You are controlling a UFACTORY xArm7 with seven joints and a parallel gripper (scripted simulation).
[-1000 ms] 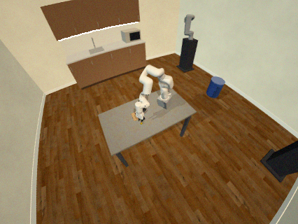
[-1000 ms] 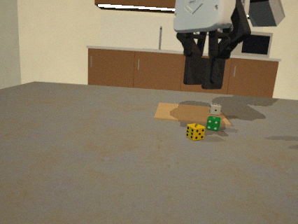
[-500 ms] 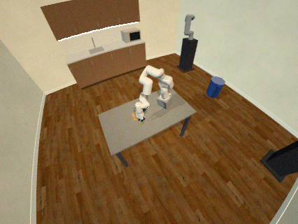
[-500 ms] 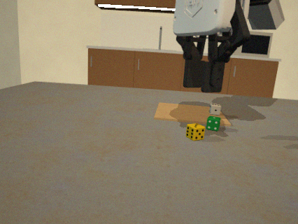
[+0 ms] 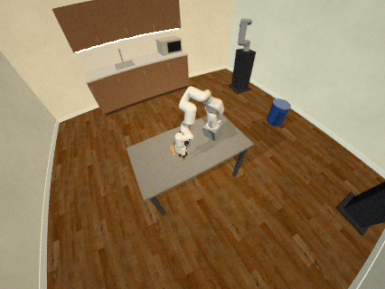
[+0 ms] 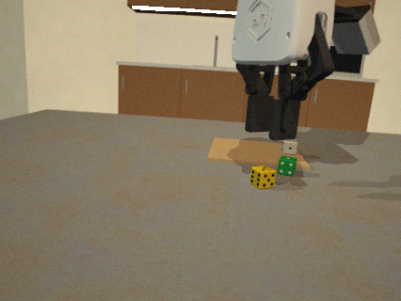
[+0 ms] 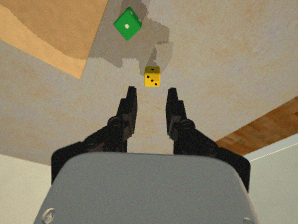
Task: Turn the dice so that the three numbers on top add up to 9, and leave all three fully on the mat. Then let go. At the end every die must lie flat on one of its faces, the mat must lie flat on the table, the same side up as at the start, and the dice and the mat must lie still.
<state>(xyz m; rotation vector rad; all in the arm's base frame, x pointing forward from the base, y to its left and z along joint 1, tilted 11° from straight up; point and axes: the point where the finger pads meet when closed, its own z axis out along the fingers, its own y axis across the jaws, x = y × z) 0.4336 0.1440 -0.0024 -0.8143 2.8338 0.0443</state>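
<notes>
Now: hand 70 mm above the yellow die. Also, from my hand: tan mat: 150 mm to the right, 80 mm below; then white die: 150 mm to the right, 60 mm below, 50 mm behind; then green die: 70 mm below, 50 mm to the right, 30 mm behind.
</notes>
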